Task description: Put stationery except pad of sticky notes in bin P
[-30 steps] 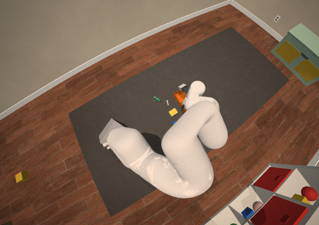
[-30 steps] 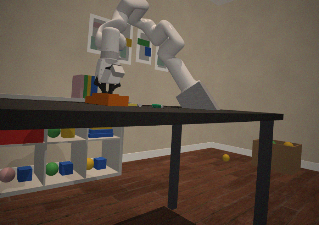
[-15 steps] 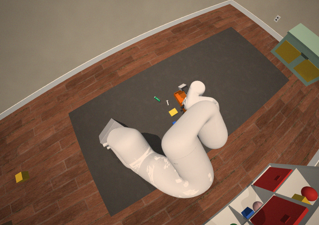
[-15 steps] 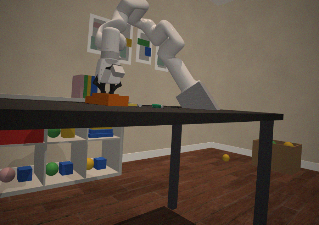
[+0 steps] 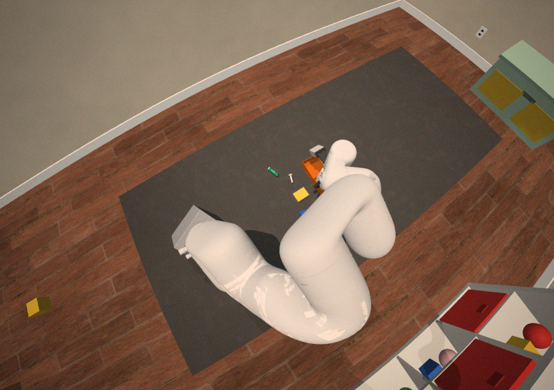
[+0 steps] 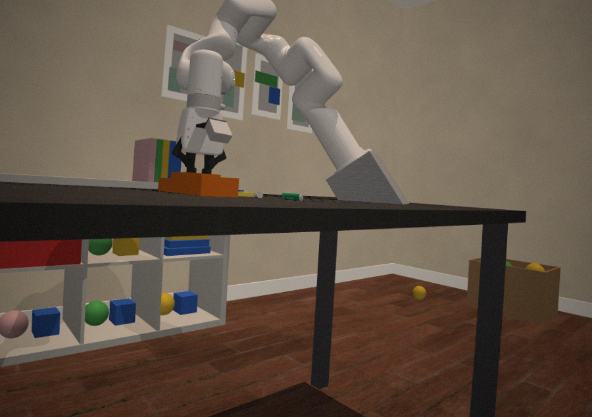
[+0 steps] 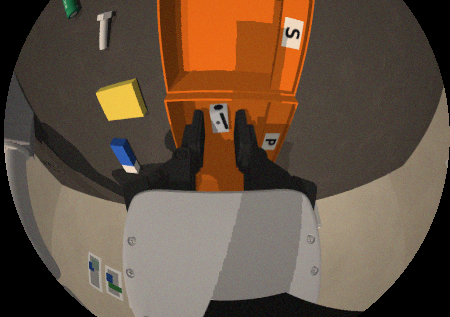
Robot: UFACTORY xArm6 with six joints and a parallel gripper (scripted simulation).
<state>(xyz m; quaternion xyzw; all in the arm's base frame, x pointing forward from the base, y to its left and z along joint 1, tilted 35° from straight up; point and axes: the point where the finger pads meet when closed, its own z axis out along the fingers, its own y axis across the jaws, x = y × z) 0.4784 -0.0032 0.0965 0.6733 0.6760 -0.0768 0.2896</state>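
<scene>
The orange bin is 10 mm ahead of my hand and 20 mm below it. From my hand the other things lie so: silver bolt 90 mm behind, 110 mm to the left, 30 mm below; then sticky notes pad 100 mm behind, 30 mm to the left, 30 mm below; then white item 20 mm below.
</scene>
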